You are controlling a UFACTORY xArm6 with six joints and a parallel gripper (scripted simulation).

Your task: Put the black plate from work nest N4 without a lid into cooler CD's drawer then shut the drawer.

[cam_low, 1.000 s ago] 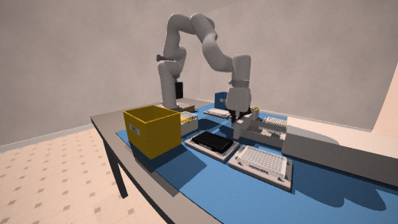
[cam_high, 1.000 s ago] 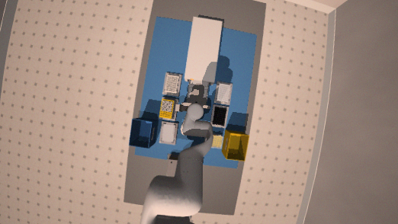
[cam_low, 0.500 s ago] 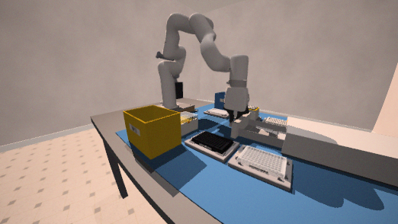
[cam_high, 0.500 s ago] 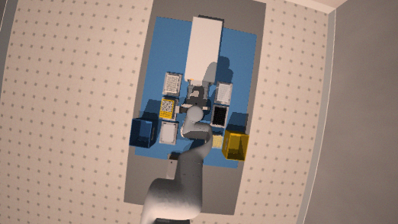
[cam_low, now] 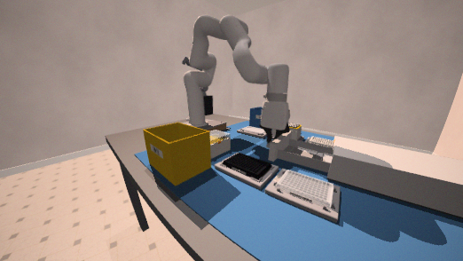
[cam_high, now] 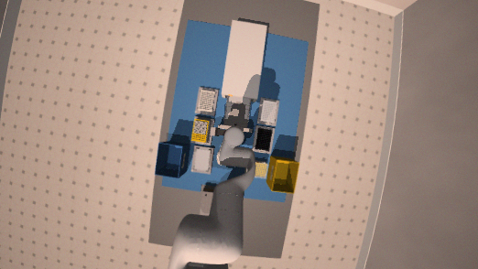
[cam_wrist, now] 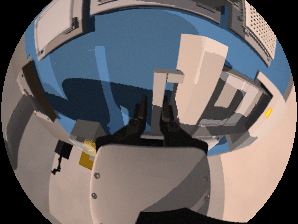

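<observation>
Now: the black plate 180 mm to the right of my hand, 30 mm below it and 30 mm behind it. Round my hand: cooler CD: 290 mm ahead, 30 mm to the right, 10 mm below; then drawer: 150 mm ahead, 20 mm to the right, 20 mm below; then white plate: 200 mm ahead, 170 mm to the left, 30 mm below.
</observation>
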